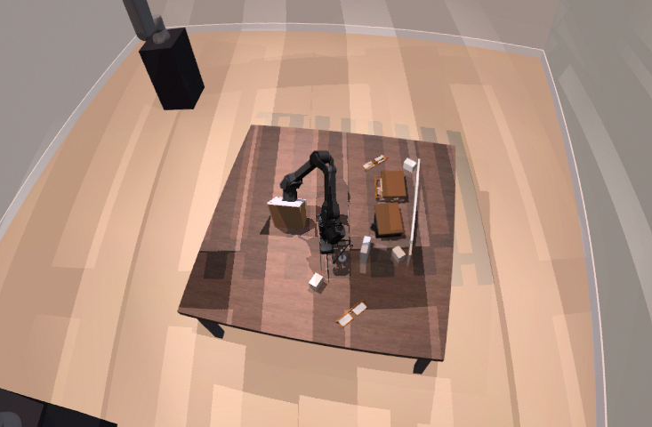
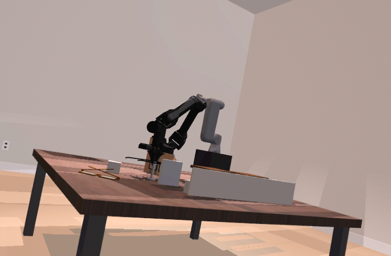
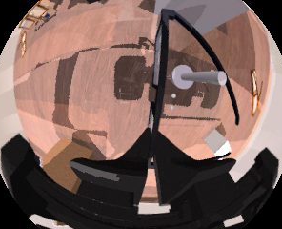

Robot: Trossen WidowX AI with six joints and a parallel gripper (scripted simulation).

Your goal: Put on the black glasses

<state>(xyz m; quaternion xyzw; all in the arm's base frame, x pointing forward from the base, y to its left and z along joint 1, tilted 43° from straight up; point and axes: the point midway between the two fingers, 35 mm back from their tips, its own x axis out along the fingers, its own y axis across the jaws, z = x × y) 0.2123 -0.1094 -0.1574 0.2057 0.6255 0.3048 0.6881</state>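
Right now the small grey peg stand is 7 cm ahead of my gripper tip, 4 cm to the right of it and 4 cm below it. Round my gripper tip: long white bar (42 cm ahead, 25 cm to the left, 1 cm below); then white block (19 cm ahead, 1 cm to the right).
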